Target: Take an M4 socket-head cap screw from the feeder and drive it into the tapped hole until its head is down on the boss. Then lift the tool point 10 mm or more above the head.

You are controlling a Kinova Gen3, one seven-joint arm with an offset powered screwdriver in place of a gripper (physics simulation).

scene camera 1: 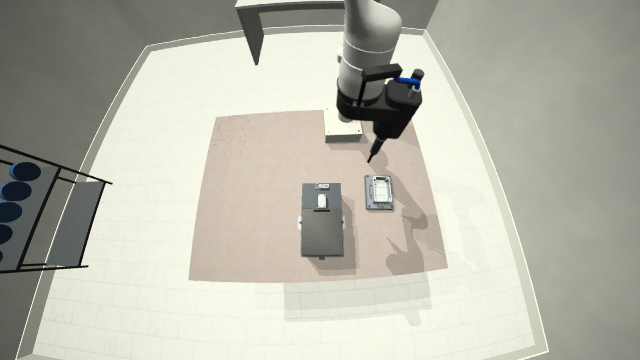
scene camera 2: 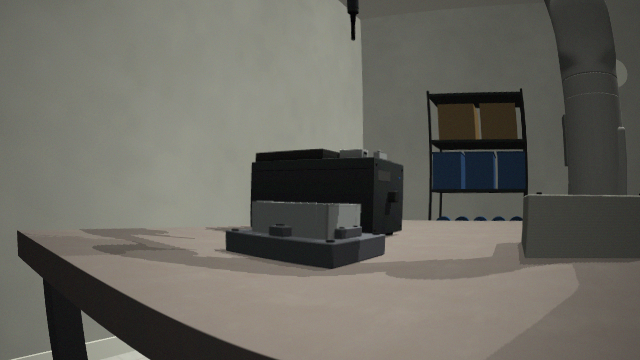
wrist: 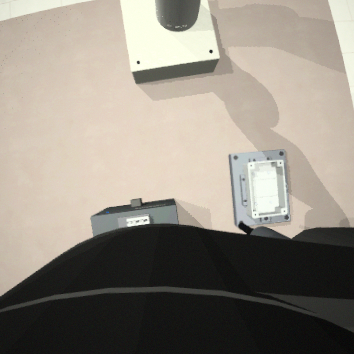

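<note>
The screwdriver tip hangs in the air. In scene camera 1 it shows behind the housing, towards the arm's base; in scene camera 2 it is high above the housing. No screw can be made out on it at this size. The dark box-shaped feeder stands beside the housing, with small light blocks on top; the arm hides part of it in the wrist view. The light open housing sits on a grey plate. Small dark holes show at its corners.
The arm's pale base block stands on the table behind the feeder and housing. A shelf rack with boxes and blue bins stands beyond the table.
</note>
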